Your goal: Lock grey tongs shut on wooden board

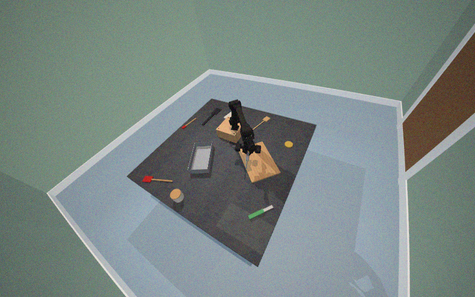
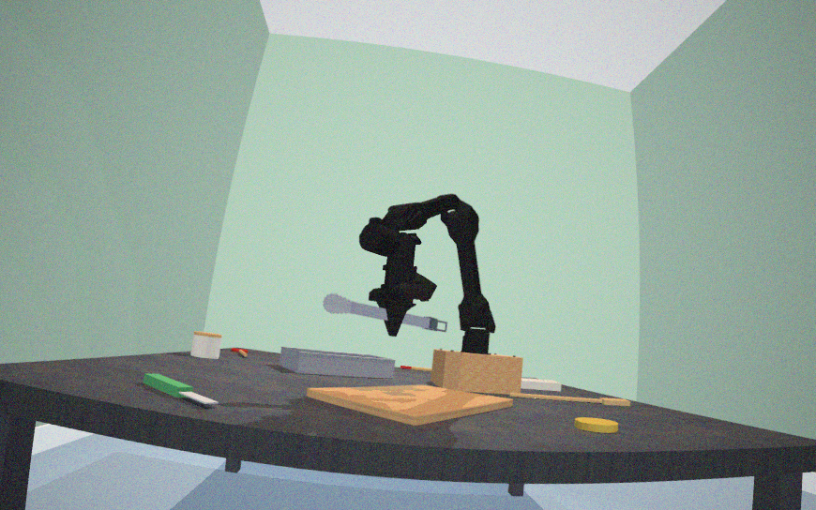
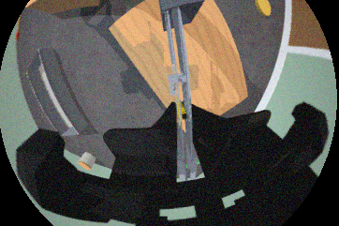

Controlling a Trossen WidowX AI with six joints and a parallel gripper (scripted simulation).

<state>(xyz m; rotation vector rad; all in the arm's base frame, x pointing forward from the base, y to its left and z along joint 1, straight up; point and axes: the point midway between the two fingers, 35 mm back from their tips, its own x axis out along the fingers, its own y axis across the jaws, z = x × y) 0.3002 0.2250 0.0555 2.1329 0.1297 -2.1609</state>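
My gripper tip is now 12 cm above the wooden board, 5 cm to the right of it and 5 cm past it. Round my gripper tip: black spatula 60 cm to the right, 55 cm behind, 12 cm below; white block 57 cm behind, 36 cm to the right, 11 cm below; grey roasting tin 43 cm to the right, 10 cm below, 5 cm ahead.
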